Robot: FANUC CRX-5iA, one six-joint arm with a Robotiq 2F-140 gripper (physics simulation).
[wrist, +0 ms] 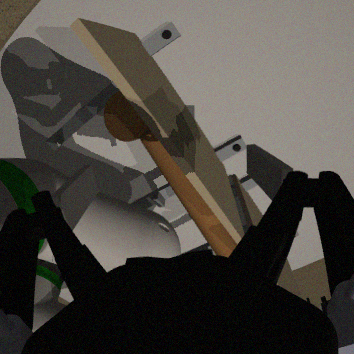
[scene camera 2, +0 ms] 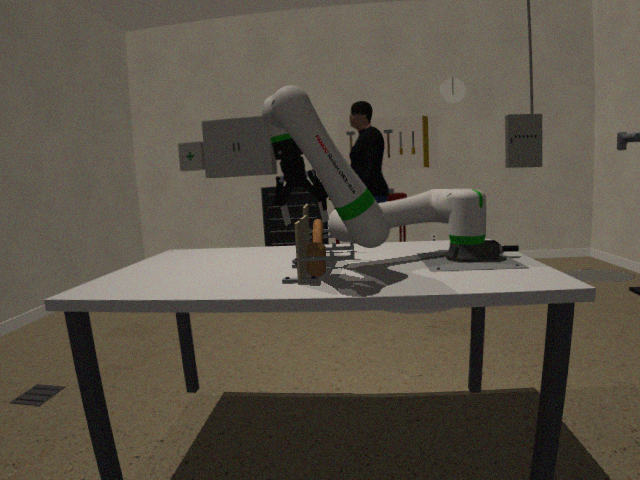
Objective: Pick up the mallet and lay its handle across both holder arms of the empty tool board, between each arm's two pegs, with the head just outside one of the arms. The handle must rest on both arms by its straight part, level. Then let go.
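Seen in the pictures: gripper, fingertip midpoint: [wrist: 169, 168] [scene camera 2: 306, 222]; arm's base, link origin: [scene camera 2: 466, 258].
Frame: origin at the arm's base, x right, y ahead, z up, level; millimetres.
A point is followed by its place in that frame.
The mallet has a brown head [scene camera 2: 315, 260] [wrist: 119, 118] and a lighter straight handle [scene camera 2: 317, 230] {y 529, x -91, z 127 mm} [wrist: 181, 186] {y 523, x -141, z 109 mm}. It lies along the right face of an upright tan board [scene camera 2: 301, 248] {y 547, x -271, z 96 mm} [wrist: 155, 95] {y 556, x -258, z 133 mm}, its head at the end nearer the scene camera. Part of a second tan board [scene camera 2: 306, 208] {y 598, x 58, z 196 mm} [wrist: 255, 212] {y 597, x 4, z 55 mm} shows beyond the first. Grey holder arms [scene camera 2: 342, 244] stick out to the right; their pegs are partly hidden, and I cannot tell which arms belong to the second board. My gripper [scene camera 2: 305, 215] {y 542, x -201, z 168 mm} [wrist: 169, 168] {y 542, x -201, z 168 mm} is open and empty, pointing down above the boards, its fingers spread to either side of the handle's line.
The boards stand on a white table [scene camera 2: 206, 273] {y 916, x -199, z -2 mm} on grey feet [scene camera 2: 290, 280] {y 575, x -321, z 7 mm} [wrist: 167, 35] {y 587, x -309, z 14 mm}. The arm's elbow [scene camera 2: 361, 227] {y 357, x -300, z 160 mm} hangs low, just right of the boards. The robot base [scene camera 2: 473, 251] {y -10, x -62, z 37 mm} is at the table's right. A person [scene camera 2: 368, 155] stands behind the table.
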